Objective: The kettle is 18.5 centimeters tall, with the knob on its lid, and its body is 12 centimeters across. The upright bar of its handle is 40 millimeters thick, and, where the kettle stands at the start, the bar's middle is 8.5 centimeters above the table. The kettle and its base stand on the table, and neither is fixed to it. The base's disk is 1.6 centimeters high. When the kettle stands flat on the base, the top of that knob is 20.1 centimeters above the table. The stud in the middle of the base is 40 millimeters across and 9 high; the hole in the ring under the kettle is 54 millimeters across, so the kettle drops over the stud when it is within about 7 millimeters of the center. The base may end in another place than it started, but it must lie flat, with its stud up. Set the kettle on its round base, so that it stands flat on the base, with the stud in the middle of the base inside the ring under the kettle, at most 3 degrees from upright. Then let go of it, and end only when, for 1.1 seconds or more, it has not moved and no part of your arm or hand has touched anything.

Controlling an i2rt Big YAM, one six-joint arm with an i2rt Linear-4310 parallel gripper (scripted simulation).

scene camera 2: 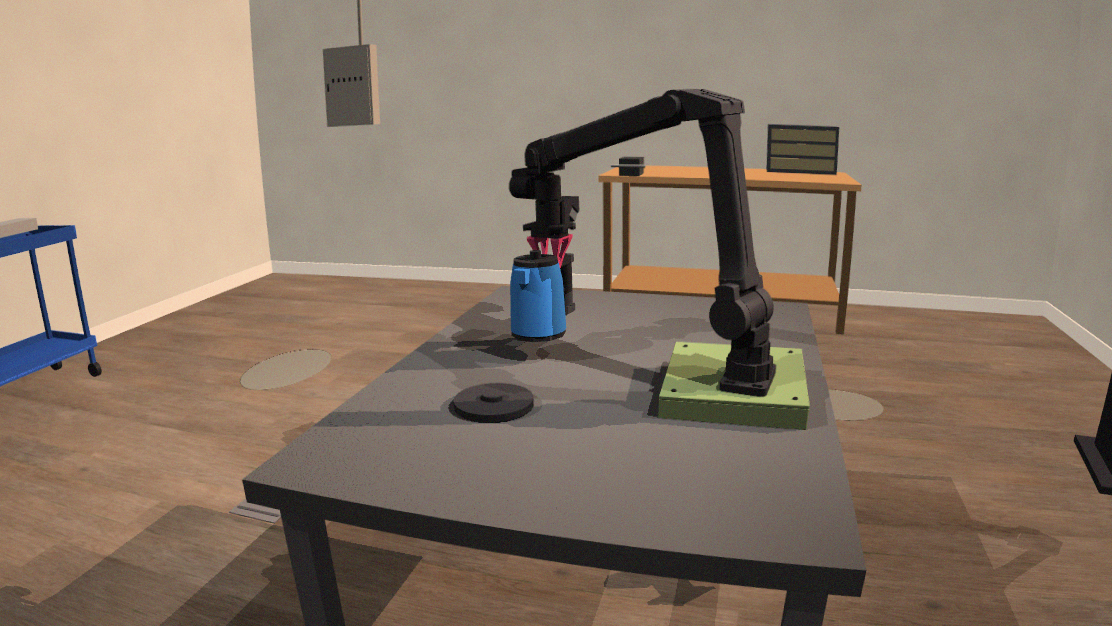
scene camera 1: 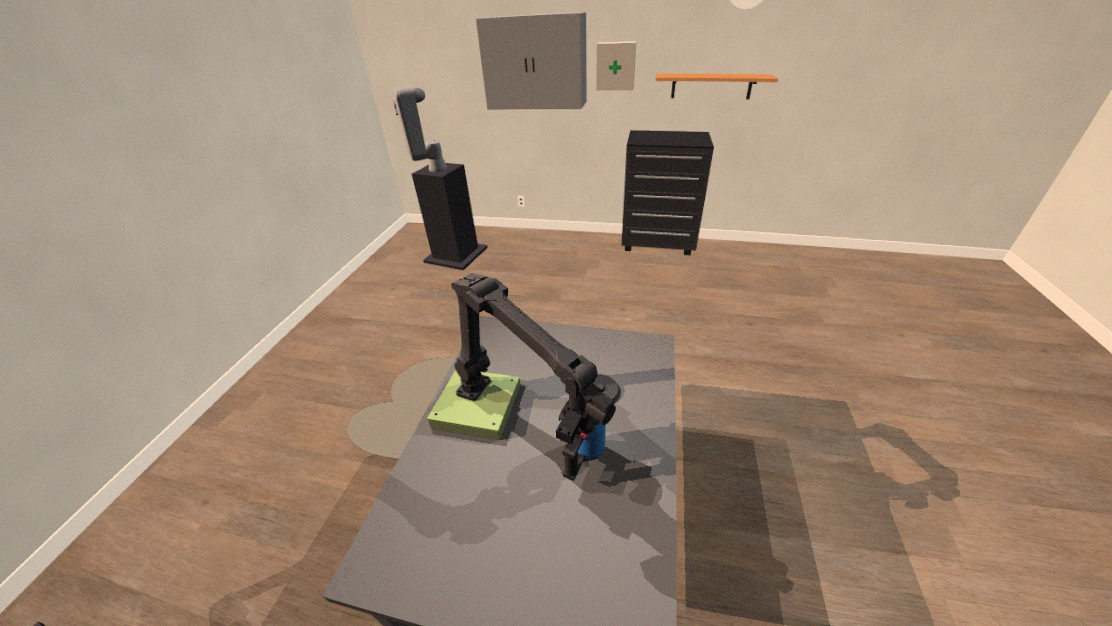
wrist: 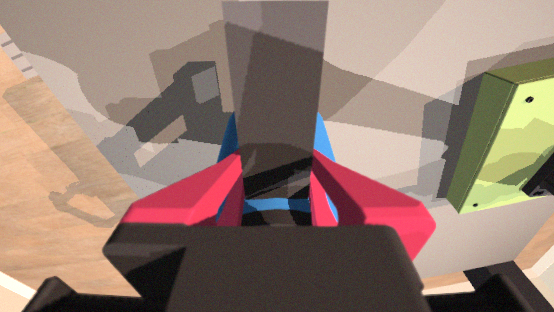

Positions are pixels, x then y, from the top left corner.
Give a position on a blue kettle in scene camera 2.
541, 294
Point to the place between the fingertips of my gripper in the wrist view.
276, 156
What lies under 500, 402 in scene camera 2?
A round black base.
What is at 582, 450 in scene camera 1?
A blue kettle.
